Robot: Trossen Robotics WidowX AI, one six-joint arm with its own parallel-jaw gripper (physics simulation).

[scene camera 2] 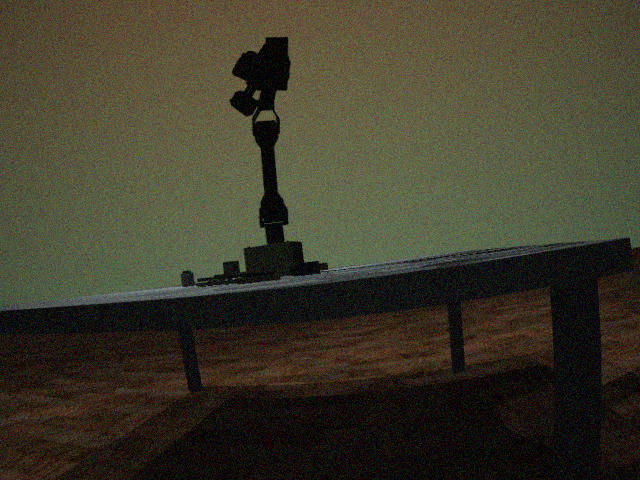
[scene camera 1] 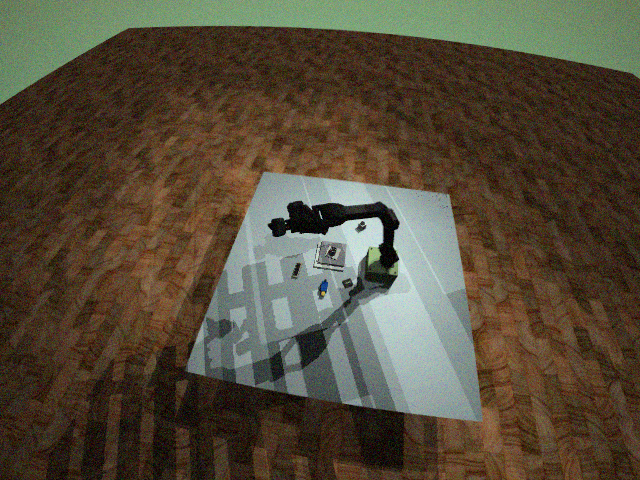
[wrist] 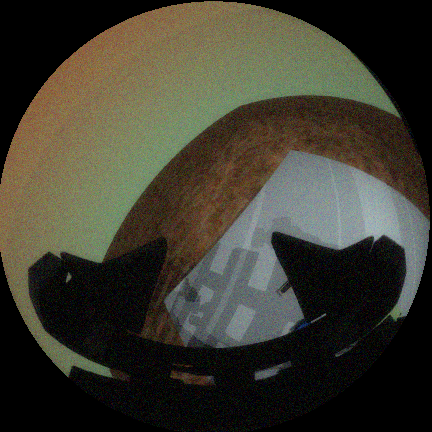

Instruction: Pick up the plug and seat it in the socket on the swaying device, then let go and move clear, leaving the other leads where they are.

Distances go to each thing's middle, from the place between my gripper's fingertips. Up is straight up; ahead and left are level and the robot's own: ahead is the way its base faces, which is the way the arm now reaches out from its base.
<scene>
The device with socket (scene camera 1: 330,255) lies 400 mm below my hand, 230 mm behind it and 100 mm to the right of it.
</scene>
